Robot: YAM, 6 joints.
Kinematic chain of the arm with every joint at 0, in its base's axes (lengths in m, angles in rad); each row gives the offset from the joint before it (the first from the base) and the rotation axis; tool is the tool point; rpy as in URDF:
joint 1: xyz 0 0 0.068 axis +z
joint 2: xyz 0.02 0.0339 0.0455 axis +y
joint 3: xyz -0.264 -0.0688 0 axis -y
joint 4: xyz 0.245 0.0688 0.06 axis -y
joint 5: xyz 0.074 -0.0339 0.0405 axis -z
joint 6: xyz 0.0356 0 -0.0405 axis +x
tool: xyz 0 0 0 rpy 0 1.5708 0
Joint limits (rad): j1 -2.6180..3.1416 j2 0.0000..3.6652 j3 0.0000..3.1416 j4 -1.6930..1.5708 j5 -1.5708..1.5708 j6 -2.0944..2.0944
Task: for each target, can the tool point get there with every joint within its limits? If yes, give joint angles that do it. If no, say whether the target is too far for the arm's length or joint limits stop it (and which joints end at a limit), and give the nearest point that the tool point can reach.
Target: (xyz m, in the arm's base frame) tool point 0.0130 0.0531 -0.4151
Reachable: no: joint limits stop it (at a limit: joint 2) | nearest point 0.0213 0.0871 -0.3436 | short by 0.080 m
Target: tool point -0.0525 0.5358 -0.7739
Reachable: no: too far | nearest point -0.0369 0.3764 -0.3563 | short by 0.447 m
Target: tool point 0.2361 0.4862 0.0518
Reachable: yes | joints 1.1525 2.5899 1.7449 0.2727 0.5384 0.3917
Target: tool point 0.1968 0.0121 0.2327
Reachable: yes | joints -0.0396 1.3143 0.9437 -1.2678 -0.5911 0.8671
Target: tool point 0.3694 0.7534 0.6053
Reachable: no: too far | nearest point 0.2450 0.4997 0.4357 | short by 0.330 m
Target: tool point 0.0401 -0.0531 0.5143
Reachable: yes | joints 2.6295 0.3650 1.2542 0.0463 -0.8478 0.4831
